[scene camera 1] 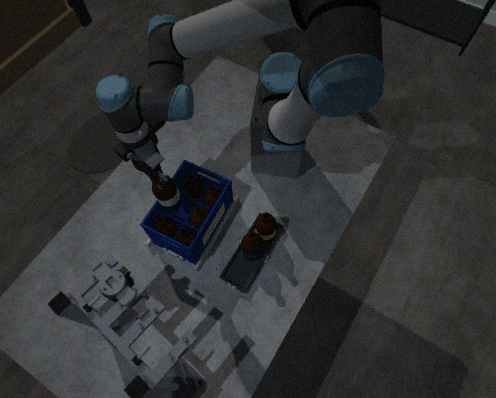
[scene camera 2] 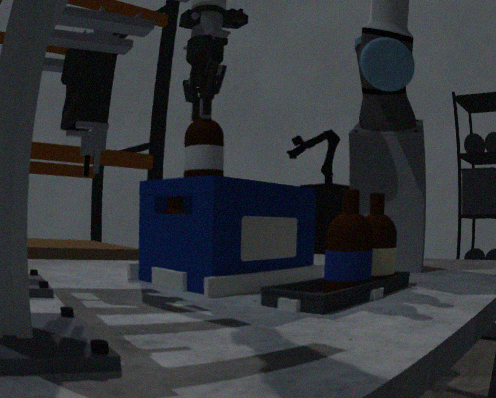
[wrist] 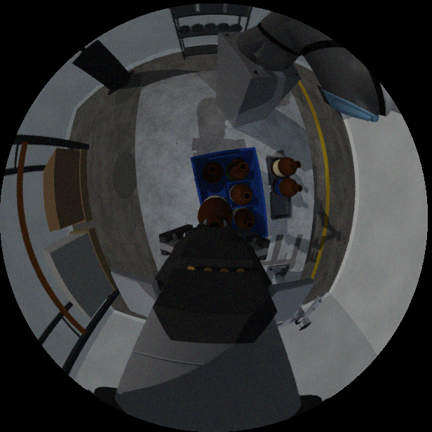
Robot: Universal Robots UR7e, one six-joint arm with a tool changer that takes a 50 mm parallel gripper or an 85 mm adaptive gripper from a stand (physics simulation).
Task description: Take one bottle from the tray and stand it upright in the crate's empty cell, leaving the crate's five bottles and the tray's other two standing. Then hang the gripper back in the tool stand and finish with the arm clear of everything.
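Places are measured from the arm's base along level axes (x ahead, y left, z up), in metres.
Pixels of known places: hand, its tool point: (scene camera 2: 206, 34); arm's base, origin of its link: (scene camera 2: 388, 125).
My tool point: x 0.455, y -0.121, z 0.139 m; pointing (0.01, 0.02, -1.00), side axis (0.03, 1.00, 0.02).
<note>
Ahead of a thing's pixels: the offset from my tool point to its top centre.
My gripper (scene camera 1: 161, 179) (scene camera 2: 202, 113) (wrist: 214, 224) is shut on the neck of a brown bottle with a white label @(0.008 m back, 0.005 m left, 0.155 m down) (scene camera 1: 165, 194) (scene camera 2: 204, 156) (wrist: 215, 212). The bottle hangs upright over the left column of the blue crate @(0.038 m back, 0.055 m left, 0.314 m down) (scene camera 1: 170, 245) (scene camera 2: 175, 240) (wrist: 259, 186); its base is hidden by the crate's rim in scene camera 2. Several brown bottles stand in the crate, including one @(0.119 m back, 0.003 m right, 0.326 m down) (scene camera 1: 193, 186) (wrist: 213, 171) at the back left. The grey tray @(0.082 m back, 0.296 m left, 0.463 m down) (scene camera 1: 236, 273) (scene camera 2: 320, 303) (wrist: 280, 210) holds a standing blue-label bottle @(0.086 m back, 0.293 m left, 0.329 m down) (scene camera 1: 252, 245) (scene camera 2: 348, 255) (wrist: 288, 187) and a cream-label bottle @(0.168 m back, 0.285 m left, 0.329 m down) (scene camera 1: 265, 226) (scene camera 2: 384, 255) (wrist: 284, 166).
The tool stand (scene camera 1: 152, 346) (scene camera 2: 22, 150) is on the table at the crate's front side, with another gripper (scene camera 2: 90, 90) hanging in it. The arm's grey pedestal (scene camera 1: 275, 162) (scene camera 2: 387, 200) (wrist: 232, 85) stands behind the crate and tray. Low white strips edge the crate's base.
</note>
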